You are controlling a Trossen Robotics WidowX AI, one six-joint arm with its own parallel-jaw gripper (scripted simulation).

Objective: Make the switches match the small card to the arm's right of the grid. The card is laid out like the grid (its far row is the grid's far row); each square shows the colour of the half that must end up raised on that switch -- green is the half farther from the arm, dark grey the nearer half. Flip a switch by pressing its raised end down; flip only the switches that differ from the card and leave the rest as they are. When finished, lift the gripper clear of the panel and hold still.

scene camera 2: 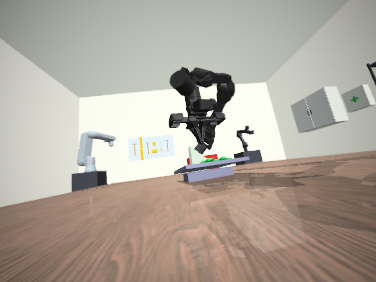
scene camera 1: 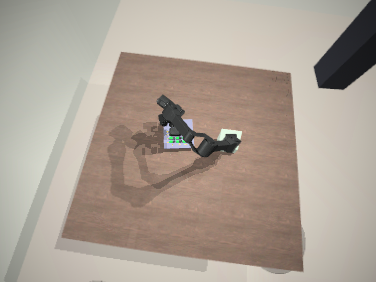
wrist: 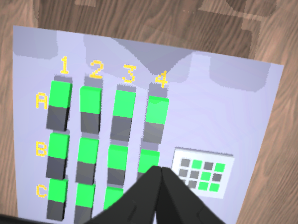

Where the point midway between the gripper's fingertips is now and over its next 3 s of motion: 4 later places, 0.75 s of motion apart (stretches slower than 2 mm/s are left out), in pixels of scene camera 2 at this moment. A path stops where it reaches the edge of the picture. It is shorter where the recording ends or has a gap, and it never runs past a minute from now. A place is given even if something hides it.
The gripper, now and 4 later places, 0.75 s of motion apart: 201, 144; 202, 154; 203, 160; 203, 161; 203, 162
